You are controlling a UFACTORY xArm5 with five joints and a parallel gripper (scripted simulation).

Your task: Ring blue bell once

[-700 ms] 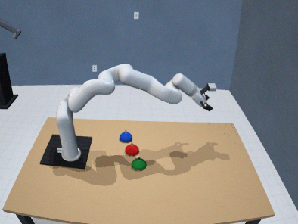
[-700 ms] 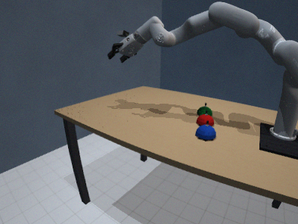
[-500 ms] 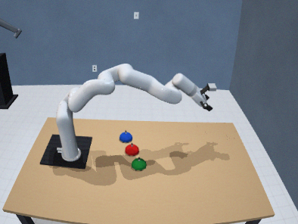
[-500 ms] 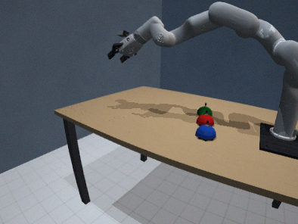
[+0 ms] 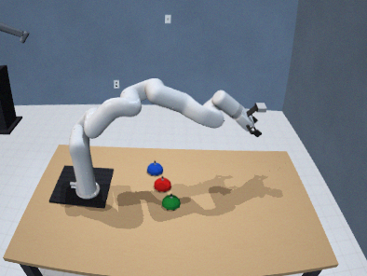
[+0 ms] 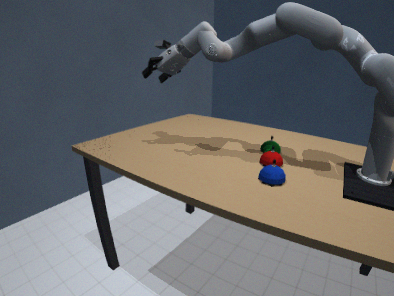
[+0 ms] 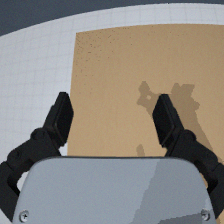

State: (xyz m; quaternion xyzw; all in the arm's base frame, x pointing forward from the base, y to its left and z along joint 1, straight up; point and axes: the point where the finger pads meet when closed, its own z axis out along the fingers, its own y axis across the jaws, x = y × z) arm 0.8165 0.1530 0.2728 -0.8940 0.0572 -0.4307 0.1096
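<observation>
My hand is 49 cm past the blue bell, 24 cm above it and 3 cm to the right of it. The rest, counted from my hand: red bell (45 cm behind, 24 cm below, 10 cm to the right); then green bell (41 cm behind, 24 cm below, 22 cm to the right).
</observation>
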